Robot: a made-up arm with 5 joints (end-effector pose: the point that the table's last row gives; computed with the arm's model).
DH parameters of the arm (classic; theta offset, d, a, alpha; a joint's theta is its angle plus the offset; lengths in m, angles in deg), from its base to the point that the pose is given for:
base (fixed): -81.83 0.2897 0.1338 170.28
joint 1: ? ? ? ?
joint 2: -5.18 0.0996 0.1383 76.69
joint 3: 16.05 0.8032 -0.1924 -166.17
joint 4: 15.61 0.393 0.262 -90
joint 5: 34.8 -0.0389 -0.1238 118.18
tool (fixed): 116.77 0.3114 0 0
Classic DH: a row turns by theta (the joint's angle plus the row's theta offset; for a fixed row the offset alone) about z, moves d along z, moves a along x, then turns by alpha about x.
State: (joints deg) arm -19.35 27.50 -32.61 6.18 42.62
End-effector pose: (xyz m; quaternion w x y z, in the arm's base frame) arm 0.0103 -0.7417 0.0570 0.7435 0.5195 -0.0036 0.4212
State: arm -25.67 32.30 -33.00 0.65 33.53
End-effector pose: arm 0.0075 -0.7427 0.1204 0.7621 0.4277 -0.0303 0.4852
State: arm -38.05 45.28 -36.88 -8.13 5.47
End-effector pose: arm -0.0336 -0.6919 0.2278 0.7330 0.1366 -0.0963 0.6594
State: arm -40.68 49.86 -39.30 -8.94 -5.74
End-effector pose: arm -0.0589 -0.6686 0.2391 0.6900 0.0225 -0.1131 0.7146
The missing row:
joint 1: 8.29 0.1931 0.027 -80.37
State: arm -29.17 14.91 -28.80 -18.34 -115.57
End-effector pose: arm -0.4383 -0.4242 -0.3658 0.5193 -0.6281 -0.2468 0.5243
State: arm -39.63 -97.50 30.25 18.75 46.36
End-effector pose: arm -0.4648 -0.1879 -0.2142 0.1904 0.9385 0.1405 -0.2516
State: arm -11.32 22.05 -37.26 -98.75 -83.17
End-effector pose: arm -0.4308 -0.1527 -0.2077 0.8385 -0.5318 0.0553 -0.1053
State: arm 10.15 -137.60 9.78 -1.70 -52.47
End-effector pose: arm -0.3913 -0.0371 0.2863 0.5611 0.7618 -0.2922 -0.1390
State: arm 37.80 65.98 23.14 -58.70 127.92
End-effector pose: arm -0.8505 -0.2087 -0.3096 0.4059 0.1062 -0.8950 0.1515
